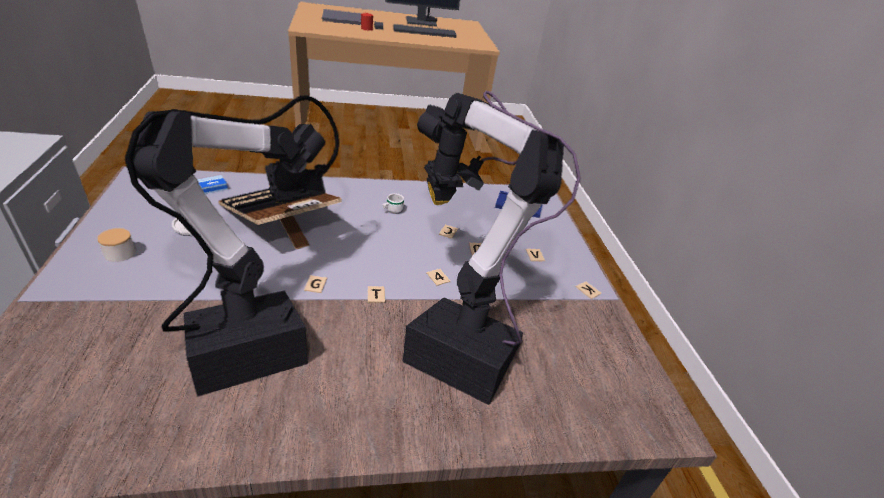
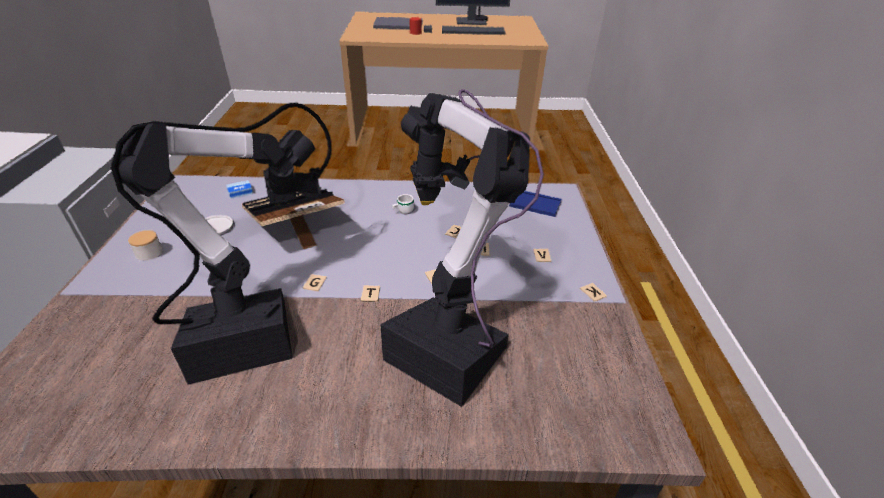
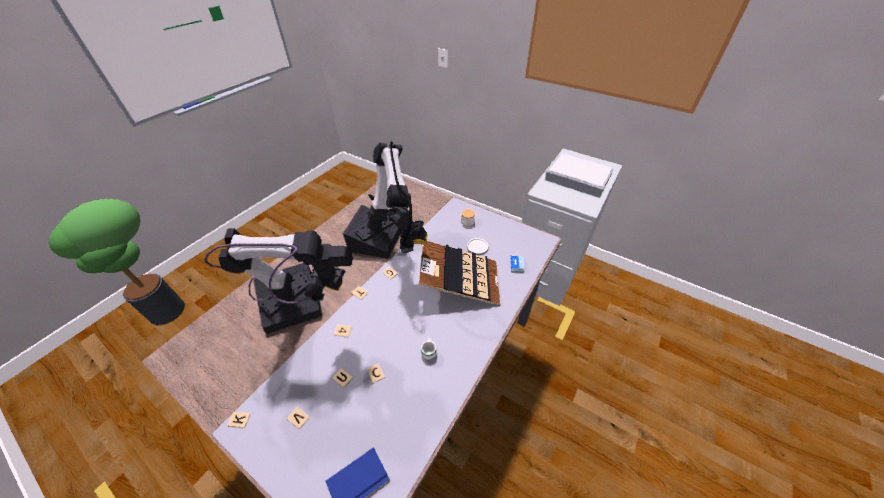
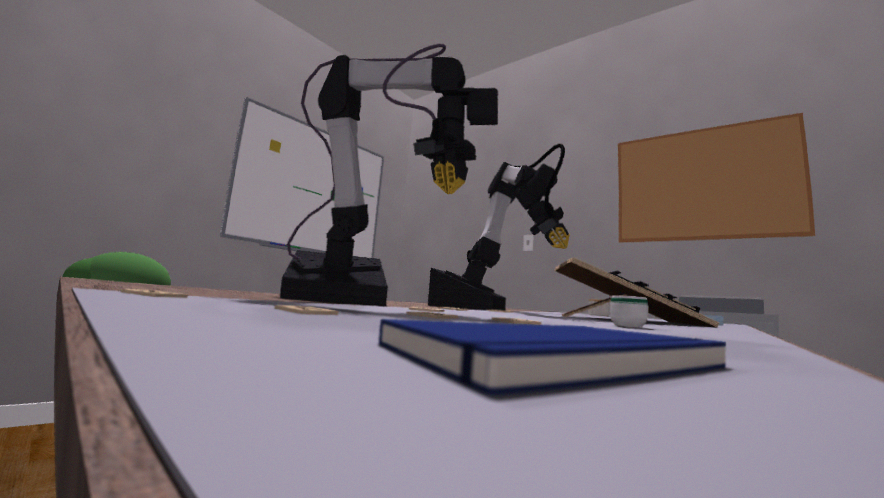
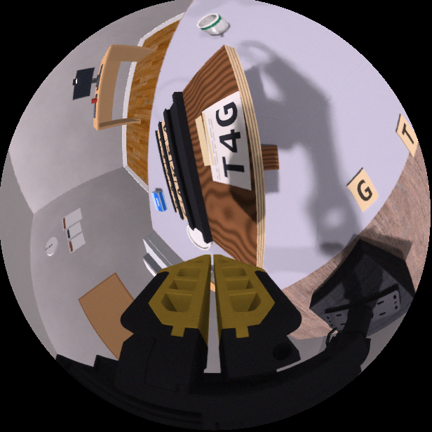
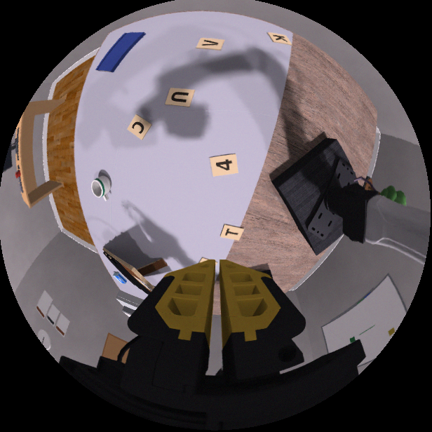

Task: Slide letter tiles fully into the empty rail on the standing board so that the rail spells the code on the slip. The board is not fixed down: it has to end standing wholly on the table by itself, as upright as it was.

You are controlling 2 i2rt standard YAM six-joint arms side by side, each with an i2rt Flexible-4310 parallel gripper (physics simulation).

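The wooden board stands leaning back on its strut. Its slip reads T4G. Its upper rails hold tiles spelling BAGEL and CAKE4; the black rail nearest the slip is empty. Tiles G, T and 4 lie flat, face up, on the mat. My left gripper is shut and empty, just above the board's slip-side edge. My right gripper is shut and empty, high above the mat.
Tiles C, U, V and K lie on the mat. A cup stands between the board and the C tile. A blue book, a white dish, a lidded jar and a blue box also stand around.
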